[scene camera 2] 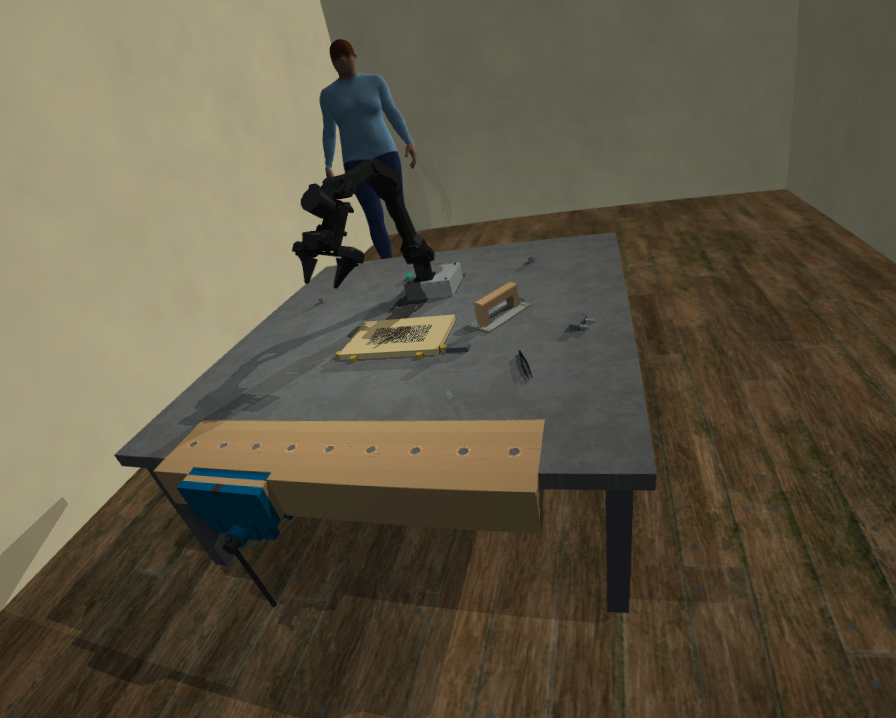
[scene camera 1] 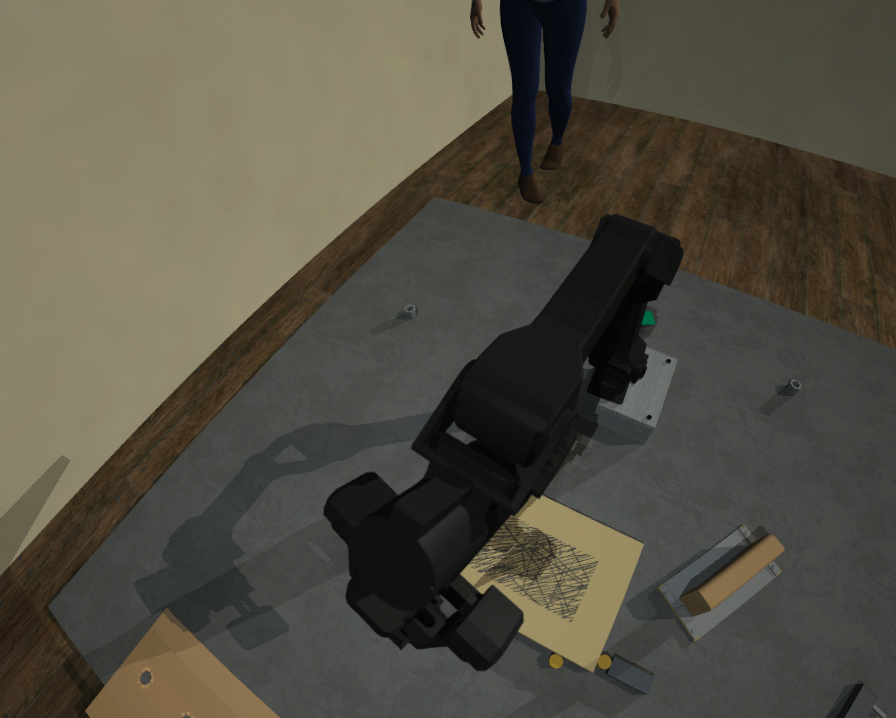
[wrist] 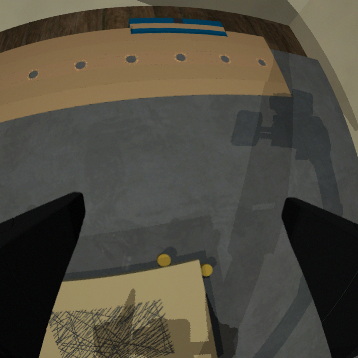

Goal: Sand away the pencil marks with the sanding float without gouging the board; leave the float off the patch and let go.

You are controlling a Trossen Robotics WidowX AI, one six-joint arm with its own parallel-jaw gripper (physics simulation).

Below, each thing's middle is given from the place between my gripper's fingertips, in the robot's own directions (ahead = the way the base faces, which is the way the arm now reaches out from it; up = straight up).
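Labels:
Pale board [scene camera 1: 581,641]: 160 mm behind my hand, 90 mm to the left of it and 300 mm below it.

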